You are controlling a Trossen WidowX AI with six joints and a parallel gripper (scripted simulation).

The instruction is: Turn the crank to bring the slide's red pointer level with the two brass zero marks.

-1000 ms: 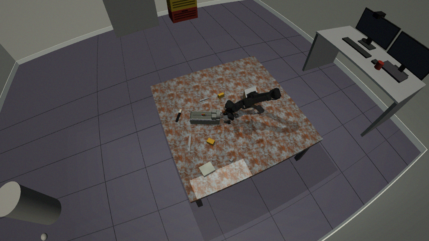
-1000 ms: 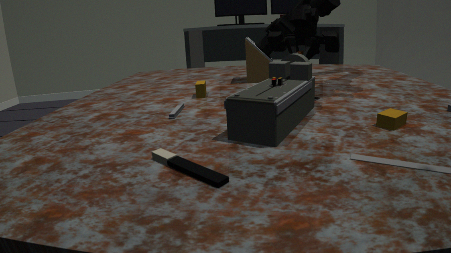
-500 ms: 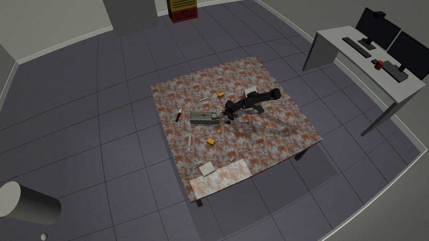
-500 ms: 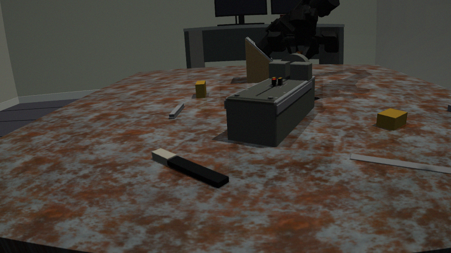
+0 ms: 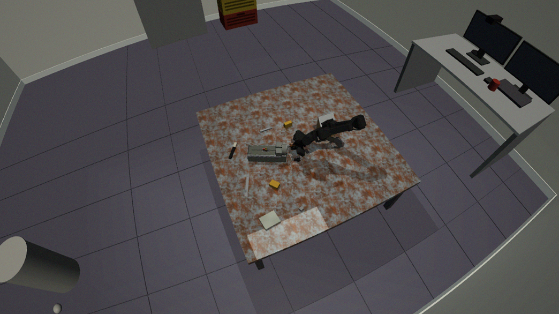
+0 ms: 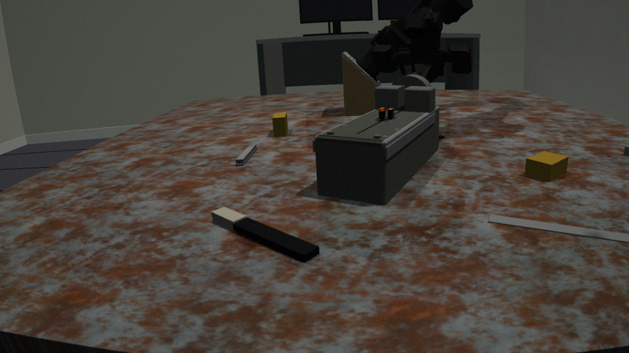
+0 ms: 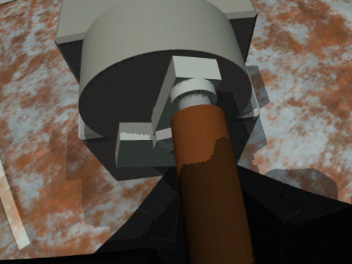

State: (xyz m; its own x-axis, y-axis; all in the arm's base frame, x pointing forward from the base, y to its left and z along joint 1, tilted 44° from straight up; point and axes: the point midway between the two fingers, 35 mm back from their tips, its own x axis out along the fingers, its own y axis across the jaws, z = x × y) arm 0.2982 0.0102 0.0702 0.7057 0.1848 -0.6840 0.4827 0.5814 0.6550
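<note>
My gripper tip is now 30 mm below the brown crank handle, 10 mm to the right of it and 10 mm past it. Also, from my gripper tip: red pointer (160 mm ahead, 90 mm to the right, 10 mm below); small grey bar (300 mm to the right, 90 mm below, 40 mm ahead); grey strip (370 mm ahead, 90 mm below, 70 mm to the left).
</note>
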